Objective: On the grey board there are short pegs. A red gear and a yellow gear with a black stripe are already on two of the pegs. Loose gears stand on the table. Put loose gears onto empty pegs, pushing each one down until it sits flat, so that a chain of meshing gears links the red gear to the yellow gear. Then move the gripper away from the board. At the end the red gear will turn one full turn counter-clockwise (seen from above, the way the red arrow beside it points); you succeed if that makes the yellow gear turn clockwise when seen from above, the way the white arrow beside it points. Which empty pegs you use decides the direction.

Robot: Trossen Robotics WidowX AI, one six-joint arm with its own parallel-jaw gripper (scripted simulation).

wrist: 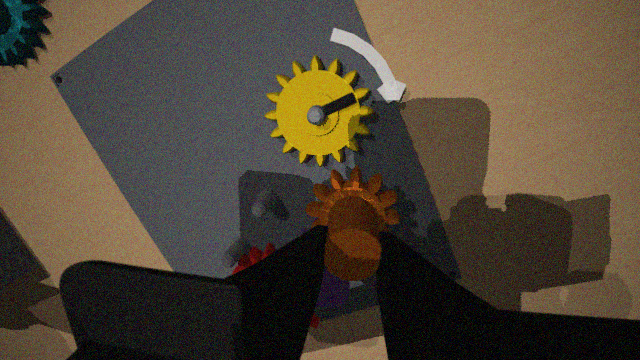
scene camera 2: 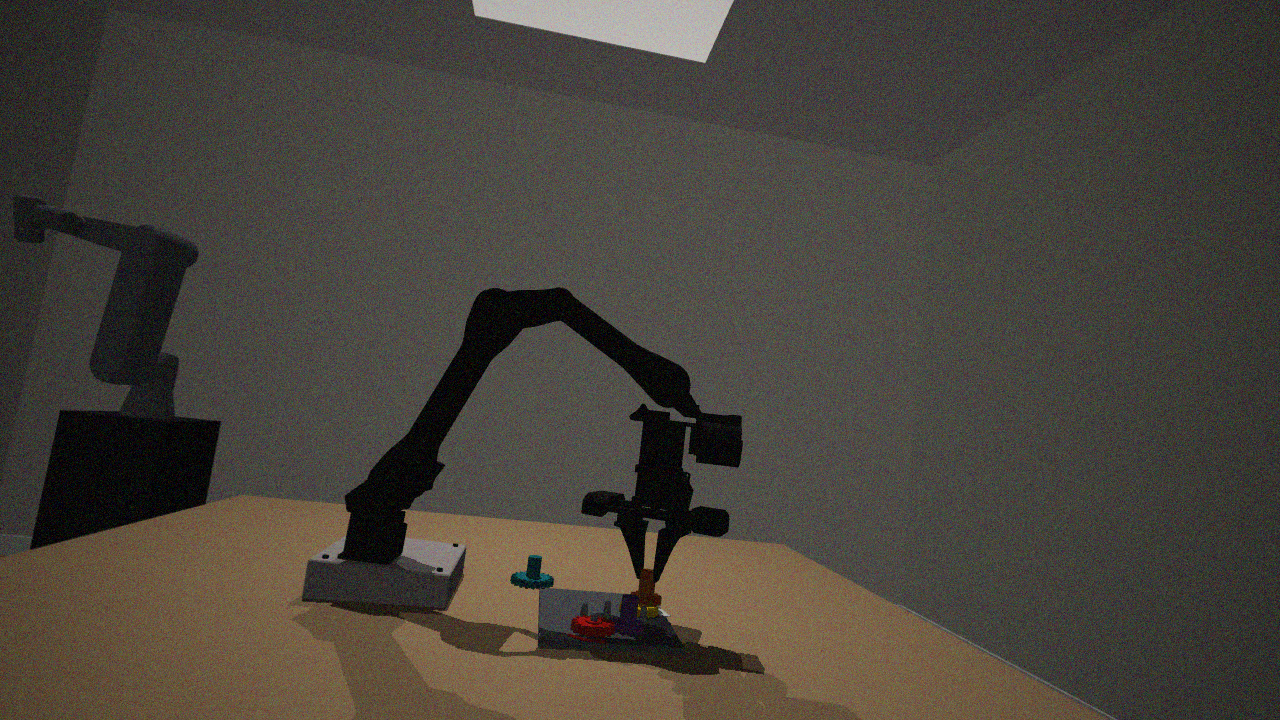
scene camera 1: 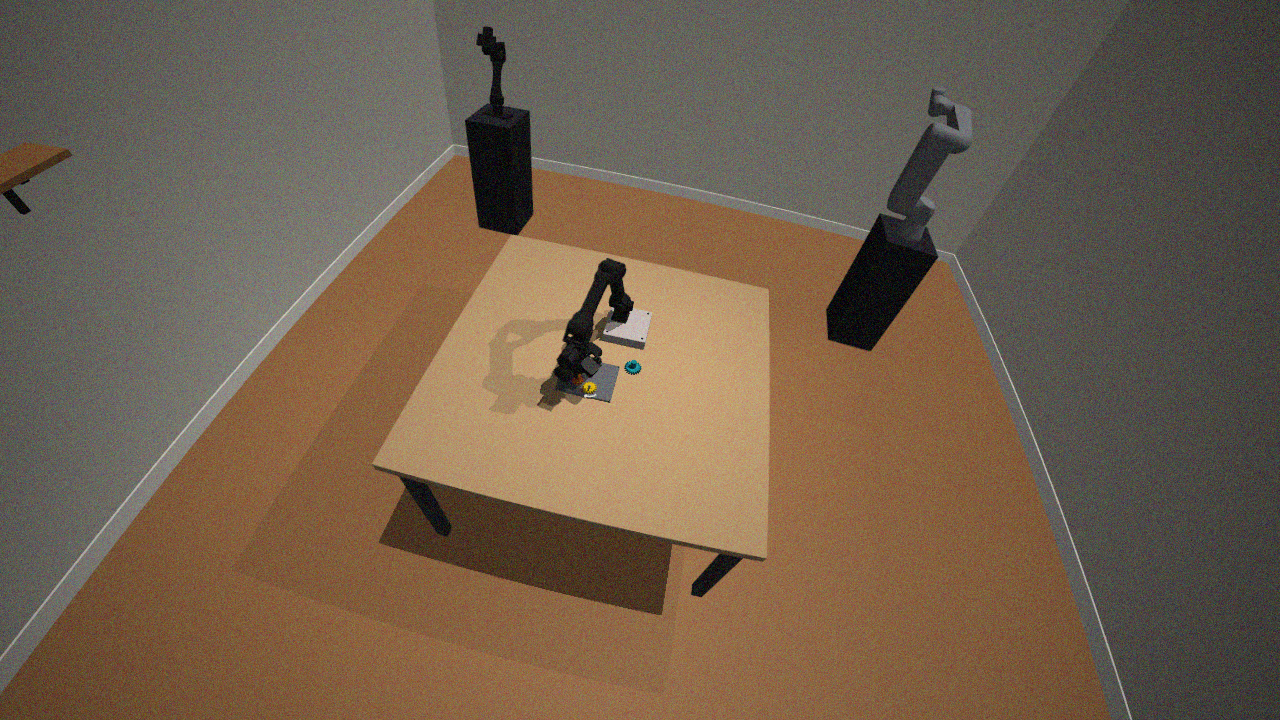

Labels:
my gripper: wrist; scene camera 2; scene camera 1 577, 376
same spot on my gripper: (wrist: 271, 302) = (scene camera 2: 646, 529)

